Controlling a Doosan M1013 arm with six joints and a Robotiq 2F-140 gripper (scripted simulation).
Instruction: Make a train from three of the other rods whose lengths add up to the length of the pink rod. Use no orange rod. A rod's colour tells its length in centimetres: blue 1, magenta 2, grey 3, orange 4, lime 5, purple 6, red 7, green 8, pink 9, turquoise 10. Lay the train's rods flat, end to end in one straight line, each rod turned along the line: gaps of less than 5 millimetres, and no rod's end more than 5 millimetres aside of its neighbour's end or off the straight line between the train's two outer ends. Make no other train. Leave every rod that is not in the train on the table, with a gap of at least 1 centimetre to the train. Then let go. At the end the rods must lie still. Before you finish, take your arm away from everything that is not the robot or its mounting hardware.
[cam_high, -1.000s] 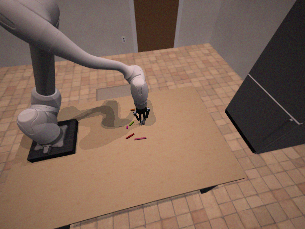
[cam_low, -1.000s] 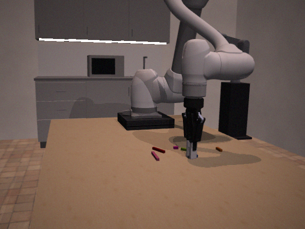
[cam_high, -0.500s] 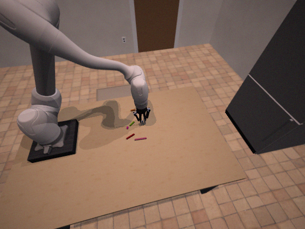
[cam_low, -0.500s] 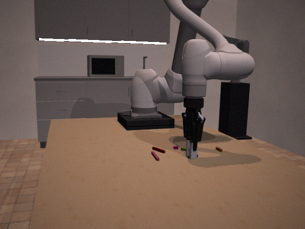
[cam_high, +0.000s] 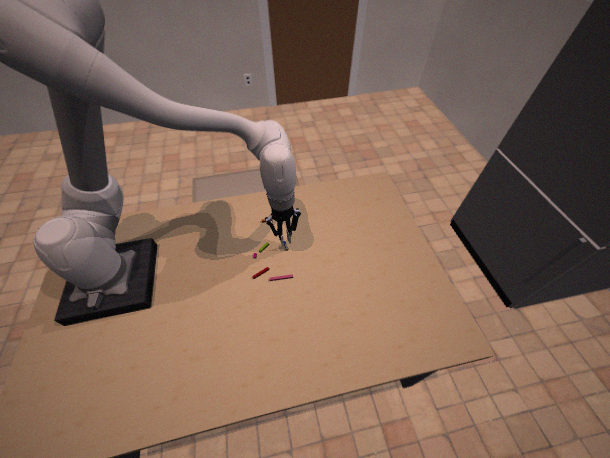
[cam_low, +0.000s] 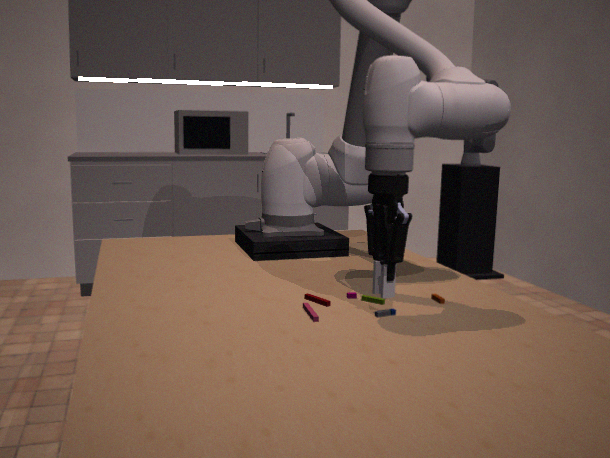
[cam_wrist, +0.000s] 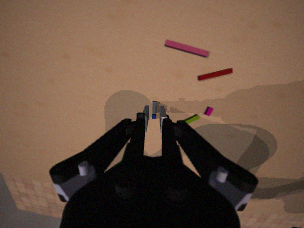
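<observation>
Now: hand 9 cm past the lime rod, 1 cm to the right of it and 7 cm above it. Round my hand: magenta rod (13 cm behind, 2 cm to the right, 7 cm below); grey rod (7 cm below); blue rod (2 cm to the left, 7 cm below).
</observation>
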